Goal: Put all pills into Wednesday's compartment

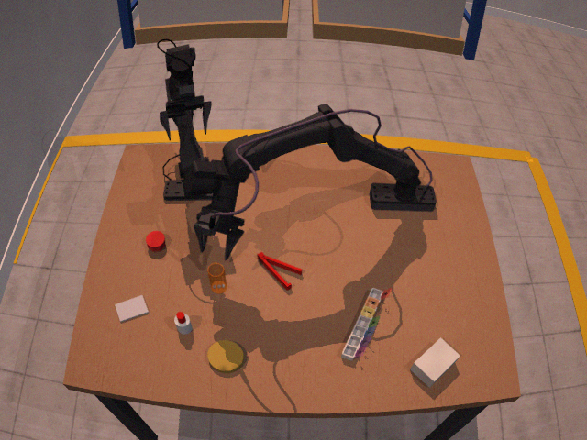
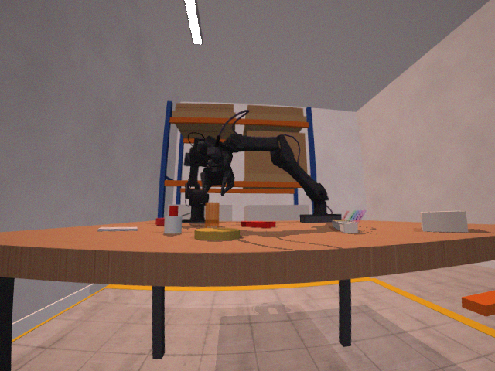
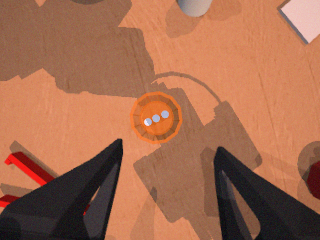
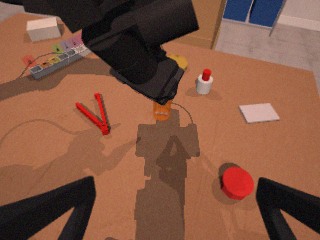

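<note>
The orange vial lies 30 mm ahead of my left hand and 90 mm below it. Round my left hand: red puck: 90 mm behind, 190 mm to the right, 100 mm below; then yellow disc: 230 mm ahead, 40 mm to the left, 100 mm below; then red-capped bottle: 160 mm ahead, 70 mm to the right, 80 mm below.
</note>
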